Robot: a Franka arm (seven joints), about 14 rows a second.
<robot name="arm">
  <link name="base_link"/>
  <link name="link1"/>
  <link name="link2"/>
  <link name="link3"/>
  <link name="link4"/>
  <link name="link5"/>
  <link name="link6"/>
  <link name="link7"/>
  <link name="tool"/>
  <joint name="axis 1" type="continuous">
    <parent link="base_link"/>
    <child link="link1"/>
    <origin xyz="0 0 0.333"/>
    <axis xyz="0 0 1"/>
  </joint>
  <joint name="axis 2" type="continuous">
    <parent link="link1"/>
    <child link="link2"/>
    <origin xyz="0 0 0"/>
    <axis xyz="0 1 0"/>
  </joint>
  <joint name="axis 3" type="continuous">
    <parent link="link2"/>
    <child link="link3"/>
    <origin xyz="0 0 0.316"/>
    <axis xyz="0 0 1"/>
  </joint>
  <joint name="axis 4" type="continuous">
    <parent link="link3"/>
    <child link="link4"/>
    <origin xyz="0.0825 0 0"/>
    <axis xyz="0 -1 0"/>
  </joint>
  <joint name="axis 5" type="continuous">
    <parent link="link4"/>
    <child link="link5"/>
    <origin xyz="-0.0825 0 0.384"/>
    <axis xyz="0 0 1"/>
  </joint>
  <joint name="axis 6" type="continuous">
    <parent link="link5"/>
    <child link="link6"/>
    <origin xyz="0 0 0"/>
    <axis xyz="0 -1 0"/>
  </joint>
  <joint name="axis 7" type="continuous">
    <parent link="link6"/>
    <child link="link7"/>
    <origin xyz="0.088 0 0"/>
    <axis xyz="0 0 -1"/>
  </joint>
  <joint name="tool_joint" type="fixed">
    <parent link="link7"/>
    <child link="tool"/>
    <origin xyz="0 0 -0.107" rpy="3.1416 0 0"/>
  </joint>
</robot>
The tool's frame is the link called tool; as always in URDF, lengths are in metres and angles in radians. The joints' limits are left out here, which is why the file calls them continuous.
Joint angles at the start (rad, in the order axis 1, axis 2, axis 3, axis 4, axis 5, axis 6, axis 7):
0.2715, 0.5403, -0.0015, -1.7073, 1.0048, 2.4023, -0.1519
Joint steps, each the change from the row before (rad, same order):
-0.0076, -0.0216, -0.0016, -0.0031, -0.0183, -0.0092, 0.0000
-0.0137, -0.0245, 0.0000, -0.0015, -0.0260, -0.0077, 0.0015
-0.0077, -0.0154, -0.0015, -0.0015, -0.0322, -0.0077, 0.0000
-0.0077, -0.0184, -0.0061, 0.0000, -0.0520, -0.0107, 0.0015
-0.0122, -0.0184, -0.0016, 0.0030, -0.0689, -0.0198, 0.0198
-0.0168, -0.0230, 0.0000, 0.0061, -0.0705, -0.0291, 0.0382
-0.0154, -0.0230, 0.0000, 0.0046, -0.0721, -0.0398, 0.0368
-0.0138, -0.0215, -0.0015, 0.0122, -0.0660, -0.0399, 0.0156
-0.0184, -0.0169, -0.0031, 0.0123, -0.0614, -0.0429, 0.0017
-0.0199, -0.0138, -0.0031, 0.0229, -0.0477, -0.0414, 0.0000
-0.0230, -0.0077, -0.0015, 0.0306, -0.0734, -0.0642, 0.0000
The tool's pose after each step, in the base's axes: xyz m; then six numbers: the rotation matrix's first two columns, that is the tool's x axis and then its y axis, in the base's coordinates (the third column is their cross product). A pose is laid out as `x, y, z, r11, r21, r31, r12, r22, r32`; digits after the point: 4 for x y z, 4 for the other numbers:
0.6639, 0.1846, 0.3086, 0.9593, -0.2825, 0.0051, -0.2075, -0.7167, -0.6658
0.6657, 0.1761, 0.3242, 0.9605, -0.2766, 0.0288, -0.1891, -0.7253, -0.6619
0.6663, 0.1706, 0.3334, 0.9640, -0.2615, 0.0482, -0.1685, -0.7412, -0.6498
0.6673, 0.1624, 0.3450, 0.9684, -0.2375, 0.0763, -0.1390, -0.7678, -0.6254
0.6679, 0.1544, 0.3571, 0.9726, -0.2131, 0.0927, -0.1180, -0.7964, -0.5931
0.6683, 0.1447, 0.3729, 0.9744, -0.2026, 0.0972, -0.1143, -0.8193, -0.5618
0.6666, 0.1360, 0.3868, 0.9782, -0.1861, 0.0923, -0.1108, -0.8433, -0.5259
0.6659, 0.1273, 0.4031, 0.9822, -0.1584, 0.1012, -0.0895, -0.8675, -0.4893
0.6653, 0.1141, 0.4159, 0.9860, -0.1284, 0.1066, -0.0673, -0.8907, -0.4495
0.6666, 0.1000, 0.4319, 0.9873, -0.1088, 0.1157, -0.0508, -0.9068, -0.4185
0.6668, 0.0843, 0.4449, 0.9916, -0.0723, 0.1074, -0.0284, -0.9309, -0.3643

